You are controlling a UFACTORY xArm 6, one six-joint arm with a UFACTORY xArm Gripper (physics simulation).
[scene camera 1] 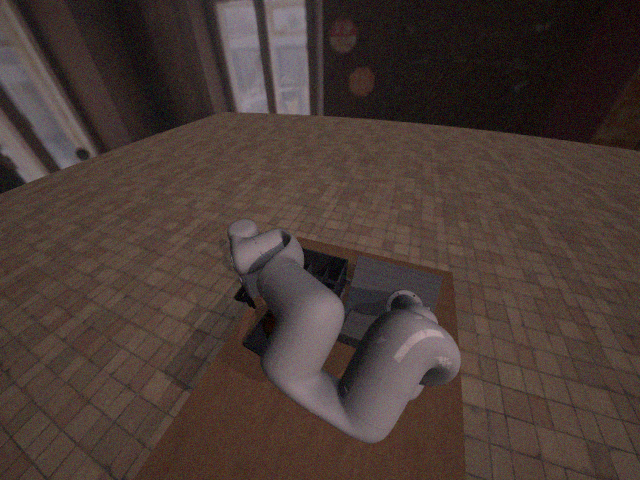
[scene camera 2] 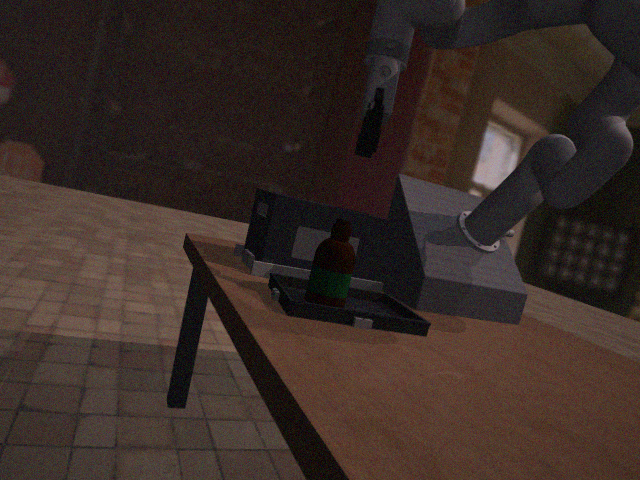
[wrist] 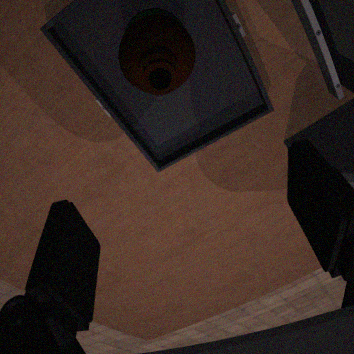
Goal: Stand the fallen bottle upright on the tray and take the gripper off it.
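Where they show: gripper, between the fingertips: (scene camera 2: 364, 153) (wrist: 183, 198); arm's base, origin of its link: (scene camera 2: 477, 232).
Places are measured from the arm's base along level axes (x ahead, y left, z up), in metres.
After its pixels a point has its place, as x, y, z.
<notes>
The brown bottle with a green band (scene camera 2: 332, 271) {0.488, 0.179, -0.123} (wrist: 157, 52) {0.484, 0.135, -0.044} stands upright on the black tray (scene camera 2: 391, 325) {0.400, 0.260, -0.184} (wrist: 215, 140) {0.312, 0.176, -0.168}, inside its low rim. In the scene camera 1 view a small orange-brown part of the bottle (scene camera 1: 269, 323) {0.466, 0.162, -0.061} shows beside the arm, and part of the tray (scene camera 1: 255, 338) {0.544, 0.186, -0.188} shows. My gripper (scene camera 2: 365, 155) {0.463, 0.147, 0.088} (wrist: 183, 198) {0.463, 0.147, 0.088} is open and empty. It hangs well above the bottle and apart from it. In the wrist view its two black fingers are wide apart, with table surface seen between them. In the scene camera 1 view the fingers are small and partly hidden.
A dark box with compartments (scene camera 1: 336, 271) {0.295, -0.198, -0.113} stands behind the tray; its tall side (scene camera 2: 276, 219) {0.522, -0.042, -0.071} shows in the scene camera 2 view. The grey block (scene camera 1: 398, 279) {0.036, -0.070, 0.064} (scene camera 2: 475, 297) {0.067, 0.112, -0.144} under the arm's base stands beside it. The wooden table's edge (scene camera 2: 248, 356) {0.666, 0.330, -0.222} runs close by the tray.
</notes>
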